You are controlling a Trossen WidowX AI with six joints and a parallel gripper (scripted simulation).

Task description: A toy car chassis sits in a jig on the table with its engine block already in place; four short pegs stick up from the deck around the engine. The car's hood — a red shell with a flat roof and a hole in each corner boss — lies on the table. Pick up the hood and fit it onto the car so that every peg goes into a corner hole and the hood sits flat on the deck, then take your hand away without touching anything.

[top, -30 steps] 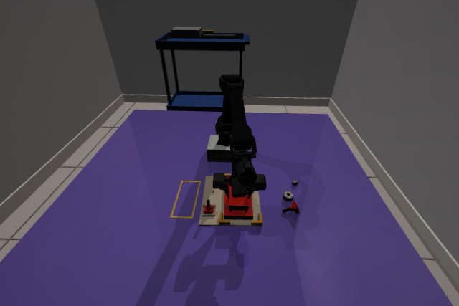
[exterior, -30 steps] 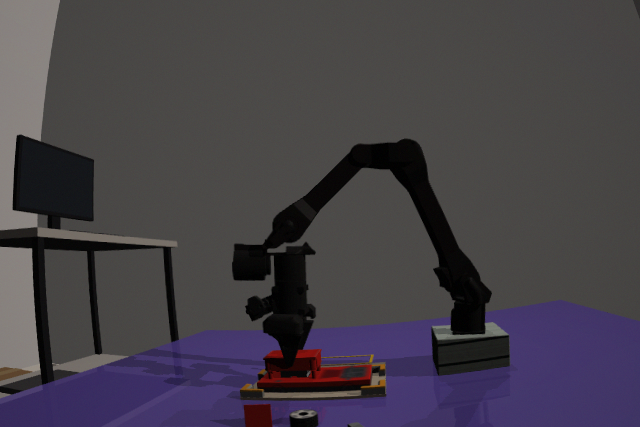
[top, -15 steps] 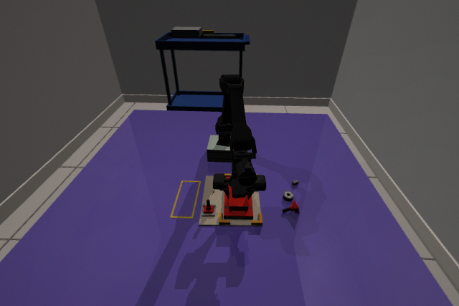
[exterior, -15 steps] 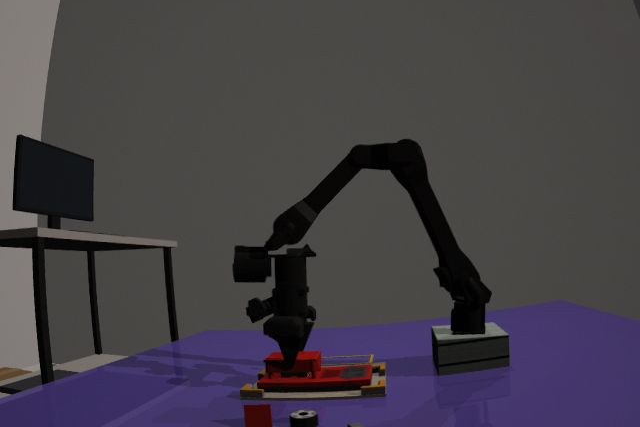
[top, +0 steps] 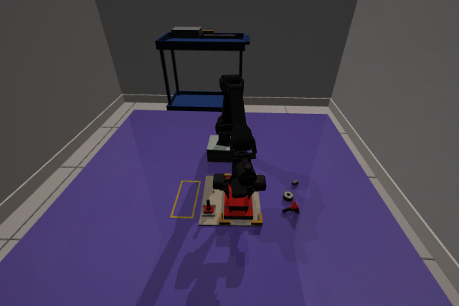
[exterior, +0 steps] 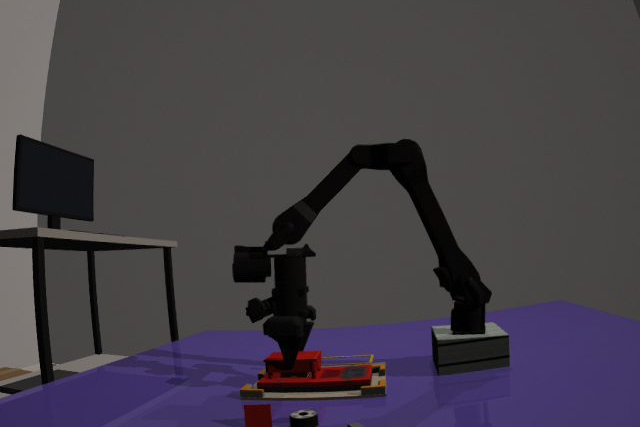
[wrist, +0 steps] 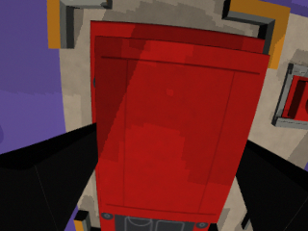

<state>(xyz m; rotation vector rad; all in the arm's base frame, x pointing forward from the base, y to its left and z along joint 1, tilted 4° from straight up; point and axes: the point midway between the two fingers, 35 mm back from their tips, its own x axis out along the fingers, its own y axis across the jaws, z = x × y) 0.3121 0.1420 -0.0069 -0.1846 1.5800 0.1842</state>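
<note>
Now: the red hood 10 mm above my gripper tip. Also, from my gripper tip: black wheel: 190 mm to the left, 100 mm behind, 40 mm below; grey engine block: 20 mm below.
</note>
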